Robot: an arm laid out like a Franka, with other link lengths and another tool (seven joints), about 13 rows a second.
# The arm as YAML. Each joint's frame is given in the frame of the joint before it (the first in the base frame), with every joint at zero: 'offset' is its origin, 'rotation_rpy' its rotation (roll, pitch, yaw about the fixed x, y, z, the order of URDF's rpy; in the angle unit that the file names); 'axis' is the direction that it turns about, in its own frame. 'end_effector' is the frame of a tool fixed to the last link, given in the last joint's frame.
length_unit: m
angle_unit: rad
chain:
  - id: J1
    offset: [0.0, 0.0, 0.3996]
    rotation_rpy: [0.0, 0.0, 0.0]
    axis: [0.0, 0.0, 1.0]
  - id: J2
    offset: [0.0, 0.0, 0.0]
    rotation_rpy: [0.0, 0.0, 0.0]
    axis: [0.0, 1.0, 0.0]
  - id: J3
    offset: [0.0, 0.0, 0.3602]
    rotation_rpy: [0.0, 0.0, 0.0]
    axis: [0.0, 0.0, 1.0]
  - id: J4
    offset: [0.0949, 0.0, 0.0]
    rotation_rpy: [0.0, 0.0, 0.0]
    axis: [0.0, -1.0, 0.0]
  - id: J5
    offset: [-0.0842, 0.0, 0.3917]
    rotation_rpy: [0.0, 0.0, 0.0]
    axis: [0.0, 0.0, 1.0]
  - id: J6
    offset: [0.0, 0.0, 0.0]
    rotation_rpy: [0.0, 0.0, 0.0]
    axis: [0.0, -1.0, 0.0]
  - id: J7
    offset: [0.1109, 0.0, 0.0]
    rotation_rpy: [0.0, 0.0, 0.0]
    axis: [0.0, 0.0, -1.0]
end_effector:
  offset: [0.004, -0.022, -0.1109]
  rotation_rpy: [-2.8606, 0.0, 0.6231]
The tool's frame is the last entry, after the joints.
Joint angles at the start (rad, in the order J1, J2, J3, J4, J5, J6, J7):
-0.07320, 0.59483, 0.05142, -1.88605, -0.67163, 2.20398, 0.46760
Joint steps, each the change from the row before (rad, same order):
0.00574, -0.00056, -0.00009, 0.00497, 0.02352, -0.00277, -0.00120
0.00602, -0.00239, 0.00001, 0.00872, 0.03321, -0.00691, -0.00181
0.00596, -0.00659, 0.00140, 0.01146, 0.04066, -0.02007, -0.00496
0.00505, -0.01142, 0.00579, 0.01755, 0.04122, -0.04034, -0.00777
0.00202, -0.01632, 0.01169, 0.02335, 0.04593, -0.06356, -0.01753
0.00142, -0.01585, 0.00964, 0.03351, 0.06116, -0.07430, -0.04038
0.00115, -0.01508, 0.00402, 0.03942, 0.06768, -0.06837, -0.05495
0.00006, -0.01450, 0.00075, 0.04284, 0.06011, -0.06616, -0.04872
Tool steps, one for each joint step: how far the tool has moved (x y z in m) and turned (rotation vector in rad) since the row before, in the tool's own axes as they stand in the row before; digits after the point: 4 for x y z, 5 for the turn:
0.0021, -0.0023, -0.0029, 0.01426, 0.00854, 0.00844
0.0020, -0.0018, -0.0052, 0.02005, 0.01195, 0.01491
0.0008, -0.0019, -0.0079, 0.02557, 0.00719, 0.01891
-0.0002, -0.0027, -0.0123, 0.02661, -0.00165, 0.01929
-0.0021, -0.0039, -0.0160, 0.03415, -0.01361, 0.01462
-0.0030, -0.0032, -0.0186, 0.04949, -0.01609, 0.00075
-0.0036, -0.0022, -0.0207, 0.05606, -0.00620, -0.01369
-0.0050, -0.0019, -0.0220, 0.05118, 0.00024, -0.01366

